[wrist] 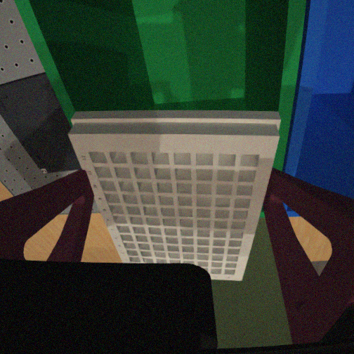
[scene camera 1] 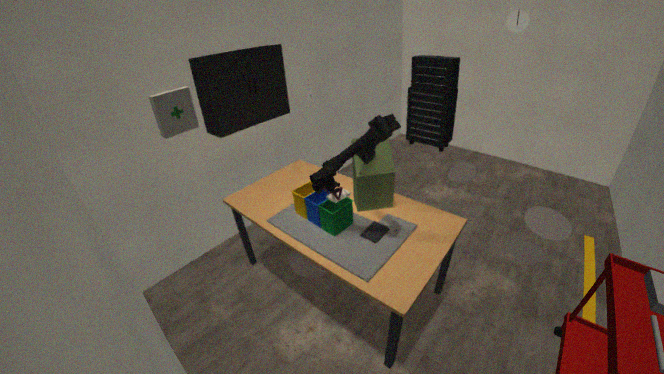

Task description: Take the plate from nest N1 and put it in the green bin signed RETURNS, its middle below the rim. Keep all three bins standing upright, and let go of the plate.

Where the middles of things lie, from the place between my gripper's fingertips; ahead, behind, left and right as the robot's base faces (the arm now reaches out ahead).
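Labels:
The blue bin (wrist: 312,152) is 13 cm below my hand, 12 cm to the right of it and 3 cm ahead of it. The green bin (scene camera 1: 335,217) is 13 cm below my hand too. As for the white plate (wrist: 173,186), my hand is 3 cm past it.

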